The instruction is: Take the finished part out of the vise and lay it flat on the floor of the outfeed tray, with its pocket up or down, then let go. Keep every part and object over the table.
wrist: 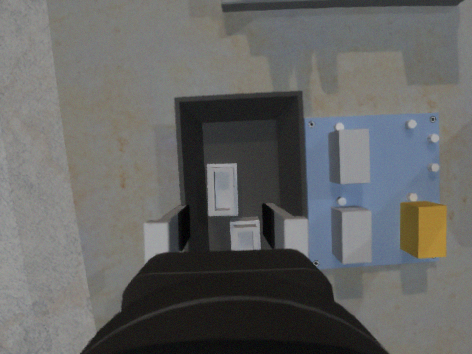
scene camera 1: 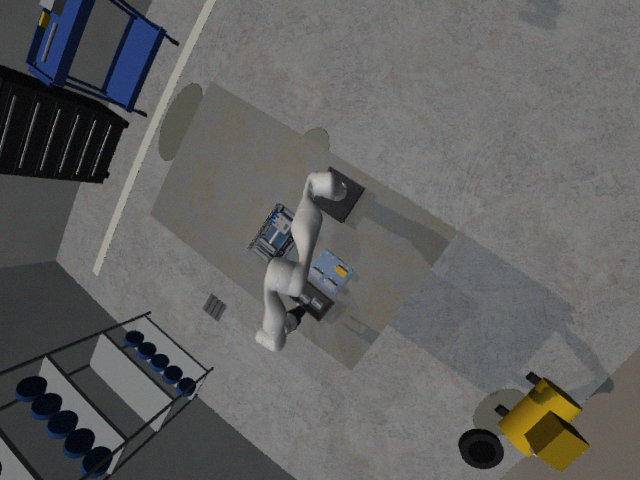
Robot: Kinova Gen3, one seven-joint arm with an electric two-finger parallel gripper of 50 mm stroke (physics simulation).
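Places are measured from the arm's base along level axes (x right, y ahead, z up), in centimetres.
Where they show: gripper, fingertip midpoint: (wrist: 226,220) (scene camera 1: 298,305).
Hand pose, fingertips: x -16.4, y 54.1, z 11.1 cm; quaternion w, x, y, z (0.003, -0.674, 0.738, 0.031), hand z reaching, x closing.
Each offset is from my fingertips to the top centre of the thing.
The dark outfeed tray (scene camera 1: 325,310) (wrist: 240,107) lies near the table's edge. On its floor, a light grey part @(dz -10.9, dx +0.9, dy +0.8 cm) (wrist: 222,189) lies flat with its pocket up, near the left wall in the wrist view. A second light part @(dz -10.9, dx -6.0, dy -1.1 cm) (wrist: 245,237) is in the tray, a little to the right and nearer the gripper; its lower end is hidden, and I cannot tell whether it is fully flat. My gripper (scene camera 1: 303,310) (wrist: 226,220) is open and empty, above the tray and clear of the first part. I cannot make out the vise clearly in either view.
A blue plate @(dz -14.8, dx -1.7, dy -17.9 cm) (scene camera 1: 330,260) (wrist: 385,185) stands right beside the tray, with white pins, grey blocks @(dz -11.2, dx +3.1, dy -14.2 cm) (wrist: 354,156) and a yellow block @(dz -11.2, dx -6.5, dy -22.6 cm) (scene camera 1: 340,270) (wrist: 424,230). A blue-and-grey assembly @(dz -5.7, dx +31.0, dy -16.9 cm) (scene camera 1: 273,237) stands further along the table. The robot's dark base plate (scene camera 1: 343,206) is beyond.
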